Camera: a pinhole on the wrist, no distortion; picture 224 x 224 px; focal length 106.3 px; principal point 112.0 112.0 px. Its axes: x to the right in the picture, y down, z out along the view. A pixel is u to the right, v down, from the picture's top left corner.
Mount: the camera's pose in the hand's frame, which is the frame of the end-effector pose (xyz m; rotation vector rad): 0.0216 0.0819 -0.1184 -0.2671 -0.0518 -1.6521
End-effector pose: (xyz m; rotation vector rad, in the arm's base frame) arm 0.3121 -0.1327 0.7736 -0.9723 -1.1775 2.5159
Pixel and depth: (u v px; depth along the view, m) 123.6 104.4 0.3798
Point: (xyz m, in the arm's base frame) 0.1206 -0.3512 0.7869
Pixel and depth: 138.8 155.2 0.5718
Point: -0.2103 -0.2800 0.8028
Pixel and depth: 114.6 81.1 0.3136
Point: 0.2169 -0.3605 0.7711
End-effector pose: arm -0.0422 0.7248 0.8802 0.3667 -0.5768 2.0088
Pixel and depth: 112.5 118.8 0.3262
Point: -0.2050 0.6263 1.0533
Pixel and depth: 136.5 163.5 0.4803
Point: -0.2224 0.7522 1.3071
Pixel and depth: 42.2 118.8 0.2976
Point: -0.3746 0.5926 0.9548
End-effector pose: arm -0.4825 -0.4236 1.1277 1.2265 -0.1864 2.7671
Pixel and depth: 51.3 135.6 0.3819
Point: -0.5100 -0.8002 1.3656
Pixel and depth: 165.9 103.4 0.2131
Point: -0.4211 -0.4588 1.2215
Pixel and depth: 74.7 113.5 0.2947
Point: -0.4621 -0.6785 1.2649
